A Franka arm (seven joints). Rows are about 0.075 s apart.
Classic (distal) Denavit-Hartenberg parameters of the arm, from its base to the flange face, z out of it. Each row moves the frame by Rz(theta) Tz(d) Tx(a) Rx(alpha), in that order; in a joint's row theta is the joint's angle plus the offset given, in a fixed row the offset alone. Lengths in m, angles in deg.
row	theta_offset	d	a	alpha
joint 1	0	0.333	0	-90
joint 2	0	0	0	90
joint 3	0	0.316	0.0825	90
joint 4	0	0	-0.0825	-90
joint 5	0	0.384	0	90
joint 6	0	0	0.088	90
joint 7	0	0.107	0	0
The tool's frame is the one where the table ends.
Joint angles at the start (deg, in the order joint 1, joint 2, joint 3, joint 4, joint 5, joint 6, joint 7):
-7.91, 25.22, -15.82, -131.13, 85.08, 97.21, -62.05
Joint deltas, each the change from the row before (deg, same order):
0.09, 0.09, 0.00, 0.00, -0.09, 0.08, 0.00
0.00, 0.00, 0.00, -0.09, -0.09, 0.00, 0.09
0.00, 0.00, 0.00, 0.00, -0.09, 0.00, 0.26
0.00, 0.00, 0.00, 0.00, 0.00, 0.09, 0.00
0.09, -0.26, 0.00, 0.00, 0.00, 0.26, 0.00
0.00, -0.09, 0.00, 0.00, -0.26, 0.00, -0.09
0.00, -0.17, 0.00, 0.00, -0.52, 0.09, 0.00
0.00, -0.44, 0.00, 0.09, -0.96, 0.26, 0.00
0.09, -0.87, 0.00, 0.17, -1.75, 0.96, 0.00
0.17, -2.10, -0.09, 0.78, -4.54, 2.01, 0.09
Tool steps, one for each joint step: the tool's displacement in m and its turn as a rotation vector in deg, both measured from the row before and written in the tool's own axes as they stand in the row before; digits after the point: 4 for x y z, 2 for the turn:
-0.0004, 0.0008, 0.0007, -0.14, -0.15, 0.05
-0.0008, 0.0005, 0.0001, -0.04, -0.09, 0.17
-0.0001, 0.0001, 0.0000, -0.04, -0.08, 0.25
0.0001, 0.0001, -0.0001, -0.08, 0.04, 0.00
0.0007, -0.0019, -0.0001, -0.17, 0.10, -0.27
-0.0002, -0.0005, -0.0001, -0.10, -0.20, -0.21
-0.0003, -0.0009, -0.0004, -0.28, -0.37, -0.23
0.0005, -0.0029, -0.0013, -0.58, -0.58, -0.63
0.0015, -0.0054, -0.0026, -1.50, -0.88, -1.27
0.0058, -0.0147, -0.0085, -3.63, -2.18, -3.43

